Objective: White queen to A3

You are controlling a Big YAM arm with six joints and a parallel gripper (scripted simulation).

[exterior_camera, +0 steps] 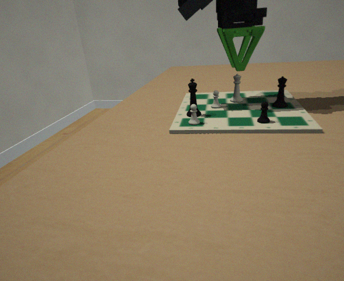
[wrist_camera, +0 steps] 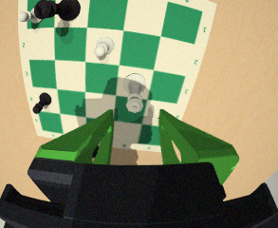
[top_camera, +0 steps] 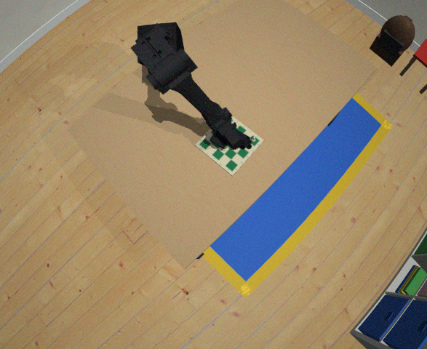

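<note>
Now: the white queen 4 cm below my hand. From my hand the other things lie so: black queen 6 cm to the left, 6 cm behind, 4 cm below; black king 9 cm ahead, 6 cm to the left, 4 cm below; green-and-cream chessboard 7 cm below, 4 cm to the left, 1 cm ahead.
</note>
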